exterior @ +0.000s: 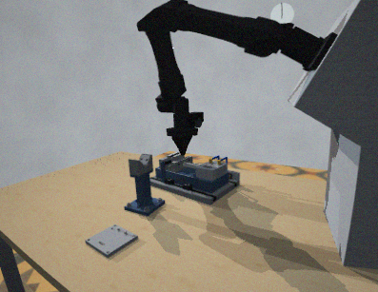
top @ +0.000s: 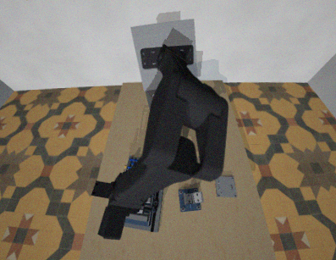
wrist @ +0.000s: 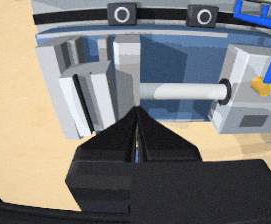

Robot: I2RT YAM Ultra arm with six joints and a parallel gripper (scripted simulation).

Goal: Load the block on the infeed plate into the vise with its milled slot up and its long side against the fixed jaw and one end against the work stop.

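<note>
The part is 4 cm ahead of my hand, 1 cm to the right of it and 2 cm below it. The rest, counted from my hand: air cylinder rod (5 cm behind, 1 cm to the left, 4 cm below); then moving jaw (1 cm ahead, 4 cm below); then work stop (5 cm ahead, 4 cm to the left, 3 cm below).
</note>
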